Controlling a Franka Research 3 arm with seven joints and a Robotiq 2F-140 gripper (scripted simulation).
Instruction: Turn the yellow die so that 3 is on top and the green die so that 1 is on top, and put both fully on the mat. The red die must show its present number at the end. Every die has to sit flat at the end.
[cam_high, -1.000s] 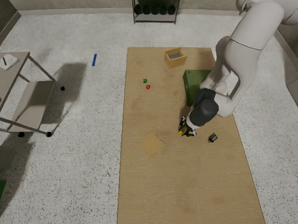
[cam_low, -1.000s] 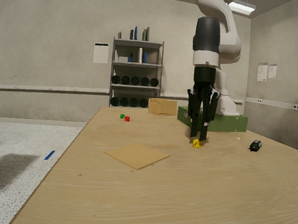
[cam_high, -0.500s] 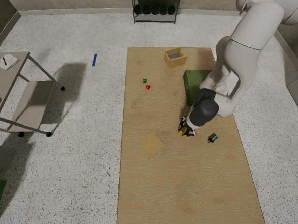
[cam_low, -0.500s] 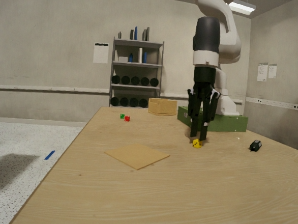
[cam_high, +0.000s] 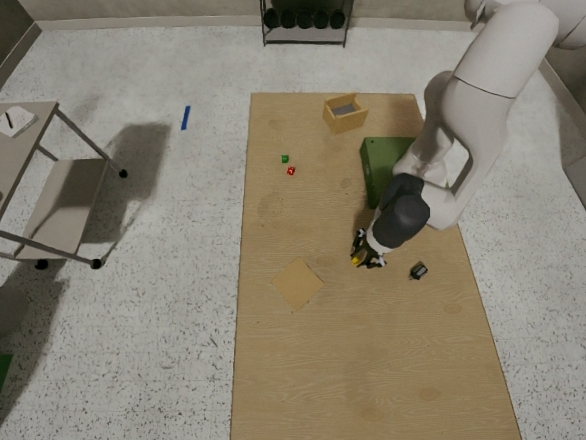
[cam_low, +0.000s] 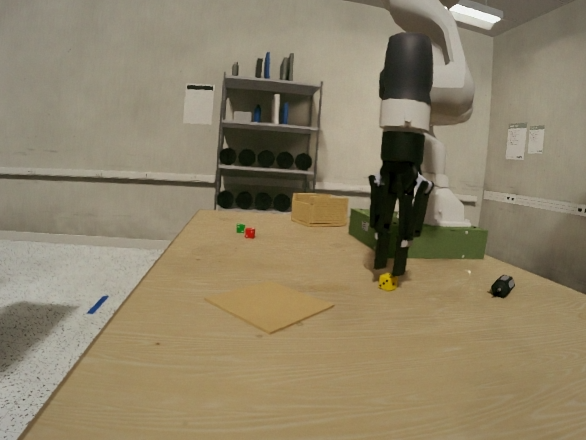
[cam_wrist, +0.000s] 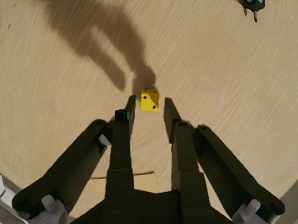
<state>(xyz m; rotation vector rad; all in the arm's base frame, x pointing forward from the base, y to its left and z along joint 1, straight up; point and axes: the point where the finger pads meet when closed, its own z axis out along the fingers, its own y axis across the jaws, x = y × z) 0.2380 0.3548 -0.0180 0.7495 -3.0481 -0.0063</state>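
My gripper is now 50 mm above the yellow die. The rest, counted from my hand: black object: 230 mm behind, 50 mm to the left, 50 mm below; then tan mat: 220 mm ahead, 80 mm to the left, 60 mm below; then red die: 250 mm ahead, 400 mm to the right, 50 mm below.
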